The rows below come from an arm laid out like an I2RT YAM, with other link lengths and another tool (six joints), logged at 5 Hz.
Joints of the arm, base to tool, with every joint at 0 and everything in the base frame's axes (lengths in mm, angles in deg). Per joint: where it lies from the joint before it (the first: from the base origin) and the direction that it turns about. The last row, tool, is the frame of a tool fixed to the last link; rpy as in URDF.
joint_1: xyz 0 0 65.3 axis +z
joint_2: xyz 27 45.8 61.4 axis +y
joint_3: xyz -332.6 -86.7 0 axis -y
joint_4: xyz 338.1 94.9 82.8 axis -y
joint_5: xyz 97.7 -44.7 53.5 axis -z
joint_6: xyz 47 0 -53.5 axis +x
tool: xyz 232 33 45 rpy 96 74.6 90
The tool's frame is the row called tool.
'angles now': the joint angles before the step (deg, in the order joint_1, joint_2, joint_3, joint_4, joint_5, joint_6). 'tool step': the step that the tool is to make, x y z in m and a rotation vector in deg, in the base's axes. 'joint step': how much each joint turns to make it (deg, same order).
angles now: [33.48, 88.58, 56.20, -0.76, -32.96, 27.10]
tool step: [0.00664, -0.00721, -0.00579, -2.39, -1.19, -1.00]
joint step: [-0.26, -0.16, 0.66, -2.25, 2.09, -2.10]
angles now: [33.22, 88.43, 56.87, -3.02, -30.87, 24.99]
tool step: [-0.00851, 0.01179, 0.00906, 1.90, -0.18, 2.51]
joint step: [0.35, 0.68, 0.42, 1.47, -2.62, 0.03]
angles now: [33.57, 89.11, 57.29, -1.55, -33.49, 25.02]
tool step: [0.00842, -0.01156, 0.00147, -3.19, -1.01, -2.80]
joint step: [0.18, -1.54, 1.24, -4.31, 4.27, -1.16]
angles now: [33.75, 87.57, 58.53, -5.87, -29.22, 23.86]
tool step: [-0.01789, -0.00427, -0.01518, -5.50, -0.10, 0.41]
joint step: [1.80, -1.62, 0.86, -6.98, 3.87, -3.17]
